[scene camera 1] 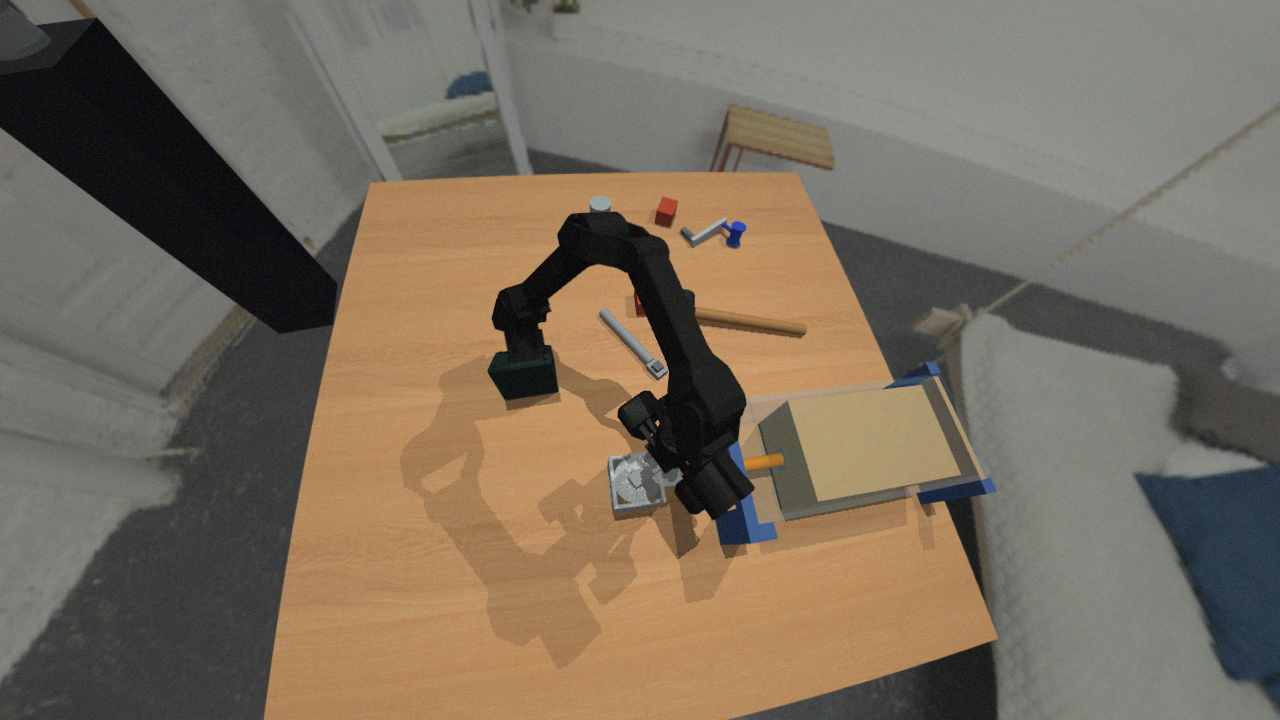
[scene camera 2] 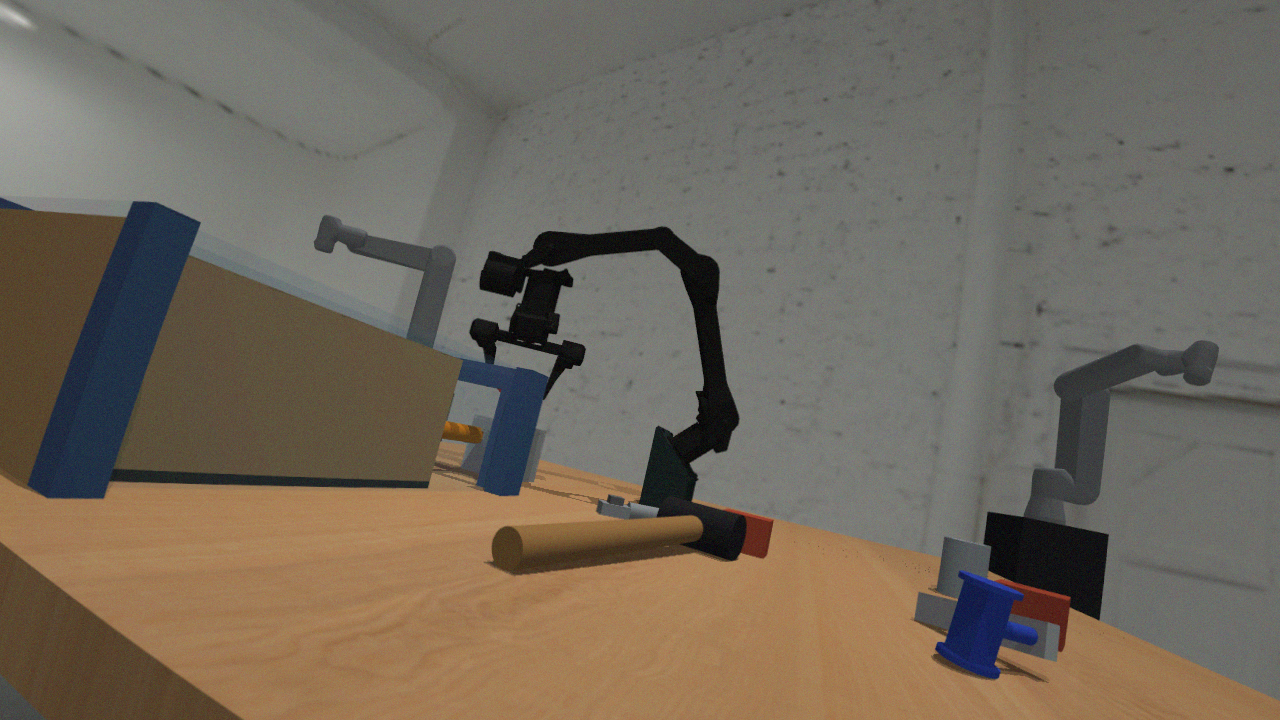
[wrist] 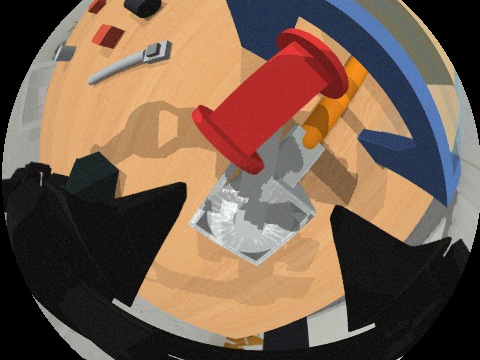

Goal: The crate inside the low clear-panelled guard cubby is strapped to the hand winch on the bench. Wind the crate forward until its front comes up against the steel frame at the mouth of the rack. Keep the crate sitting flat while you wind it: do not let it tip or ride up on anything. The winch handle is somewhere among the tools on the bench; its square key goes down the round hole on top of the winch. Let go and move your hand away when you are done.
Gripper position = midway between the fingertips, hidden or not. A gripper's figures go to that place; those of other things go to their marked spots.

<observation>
My gripper (scene camera 2: 515,393) is 0.87 m from the lens. A wooden mallet (scene camera 2: 721,533) is 0.58 m from the lens. A red block (scene camera 2: 1043,605): 0.61 m from the lens.
</observation>
